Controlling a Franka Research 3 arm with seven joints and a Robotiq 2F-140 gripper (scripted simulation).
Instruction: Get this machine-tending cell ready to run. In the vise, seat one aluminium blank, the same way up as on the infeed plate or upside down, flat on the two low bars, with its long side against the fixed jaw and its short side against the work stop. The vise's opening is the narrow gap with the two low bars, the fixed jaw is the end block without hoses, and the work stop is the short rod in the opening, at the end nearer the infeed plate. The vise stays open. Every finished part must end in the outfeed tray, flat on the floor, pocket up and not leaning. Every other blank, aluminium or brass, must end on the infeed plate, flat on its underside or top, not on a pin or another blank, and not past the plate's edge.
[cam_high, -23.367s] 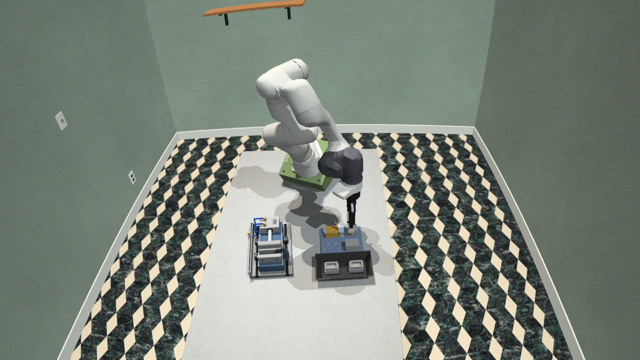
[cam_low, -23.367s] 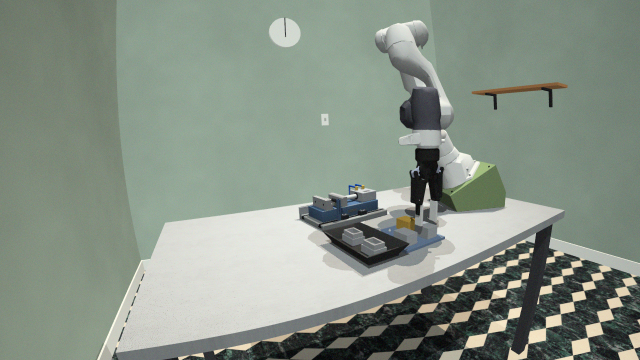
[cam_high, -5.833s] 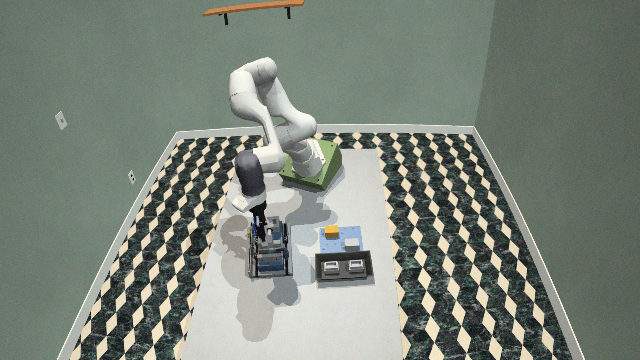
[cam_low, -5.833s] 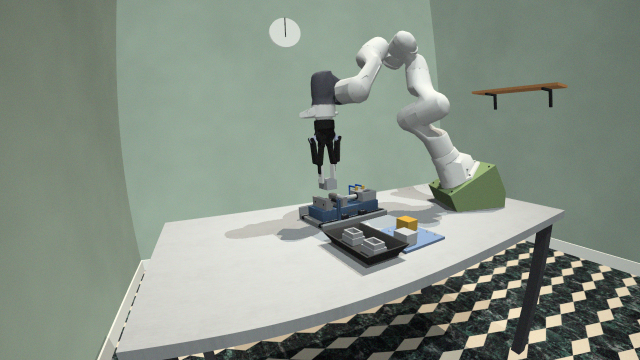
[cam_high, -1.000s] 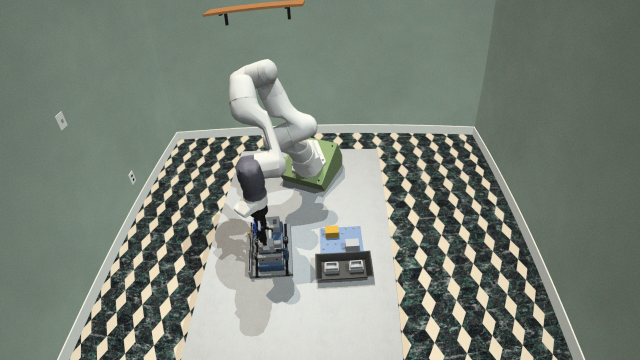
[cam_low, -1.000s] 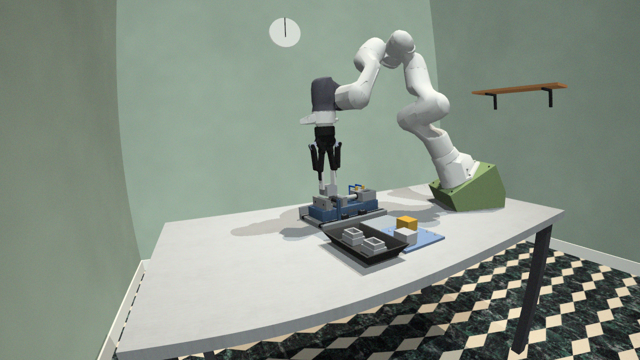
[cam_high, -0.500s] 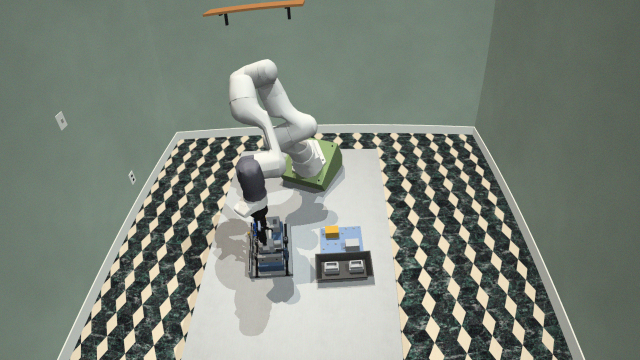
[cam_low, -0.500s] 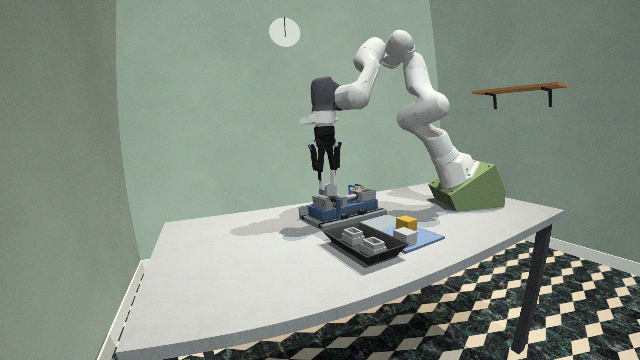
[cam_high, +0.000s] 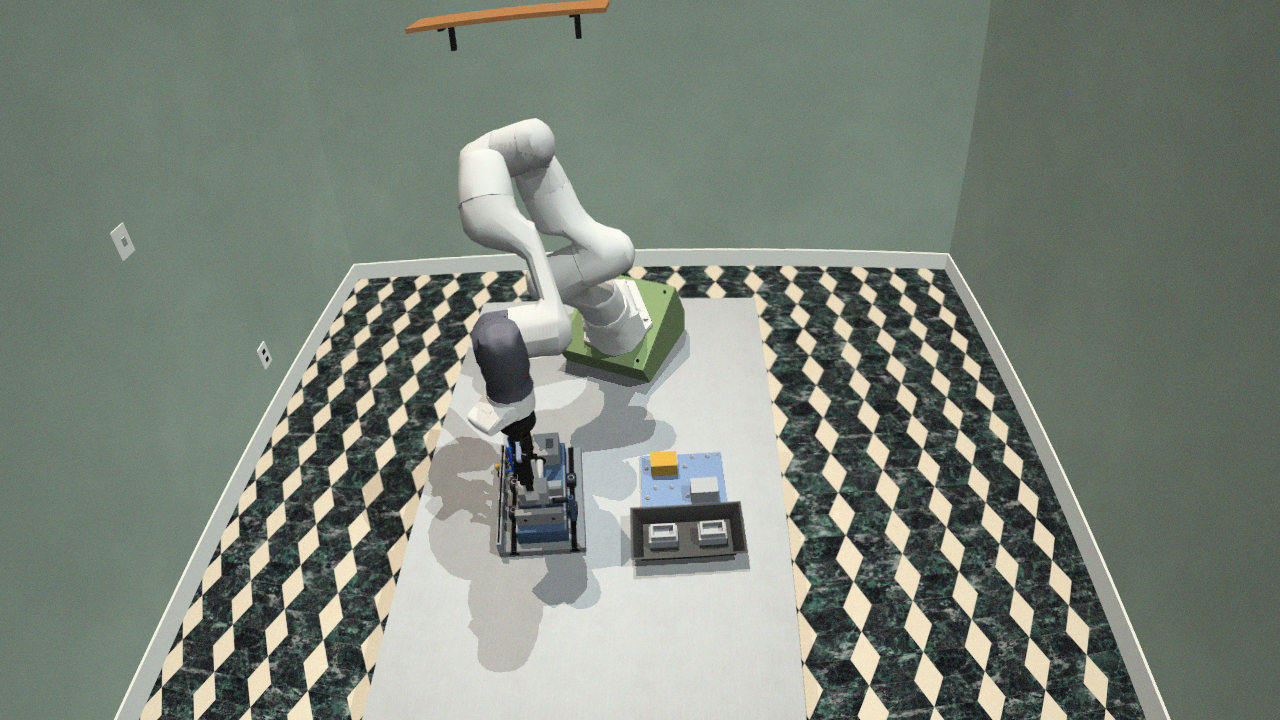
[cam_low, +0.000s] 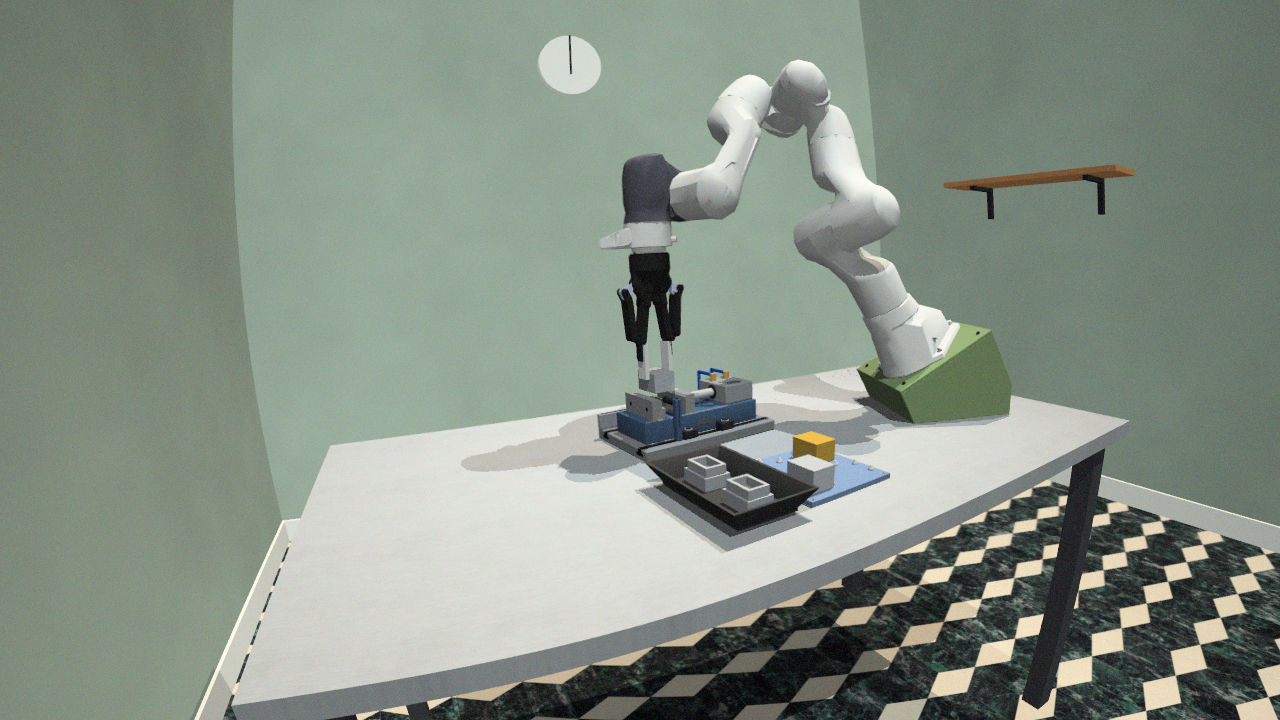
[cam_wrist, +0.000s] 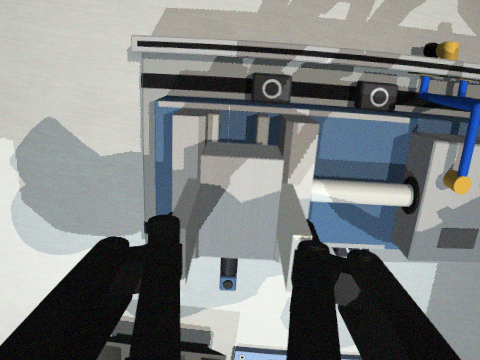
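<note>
My hand is 4 cm above the aluminium blank. The rest, counted from my hand: hose block (16 cm behind, 2 cm to the left, 8 cm below); then white rod (9 cm behind, 1 cm to the left, 8 cm below); then vise (7 cm behind, 1 cm to the left, 12 cm below).
</note>
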